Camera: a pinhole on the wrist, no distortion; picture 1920 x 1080 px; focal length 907.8 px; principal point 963.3 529.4 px. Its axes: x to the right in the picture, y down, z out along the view. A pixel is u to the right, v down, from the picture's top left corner.
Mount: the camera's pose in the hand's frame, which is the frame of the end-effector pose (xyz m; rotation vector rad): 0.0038 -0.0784 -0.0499 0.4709 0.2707 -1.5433
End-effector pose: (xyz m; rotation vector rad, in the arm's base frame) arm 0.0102 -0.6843 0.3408 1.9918 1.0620 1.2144
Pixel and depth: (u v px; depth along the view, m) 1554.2 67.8 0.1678
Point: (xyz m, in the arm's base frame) -0.0649 -0.6413 0.0846
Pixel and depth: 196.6 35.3 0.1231
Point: 0.0637 -0.7384 0.2323
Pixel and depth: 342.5 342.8 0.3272
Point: 0.2724 -0.7850 0.1310
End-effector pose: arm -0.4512 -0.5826 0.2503 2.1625 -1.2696 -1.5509
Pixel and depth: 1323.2 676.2 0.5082
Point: -0.4597 -0.2028 -0.1950
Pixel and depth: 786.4 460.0 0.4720
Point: -0.6915 -0.2623 0.0151
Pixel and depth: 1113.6 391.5 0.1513
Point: -0.4248 -0.4307 0.1462
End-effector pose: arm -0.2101 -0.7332 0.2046 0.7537 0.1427 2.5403
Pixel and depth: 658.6 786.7 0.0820
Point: -0.1629 -0.6462 0.2231
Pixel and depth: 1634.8 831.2 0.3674
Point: 0.0227 -0.2669 0.2728
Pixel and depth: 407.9 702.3 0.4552
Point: 0.0497 -0.7030 0.6204
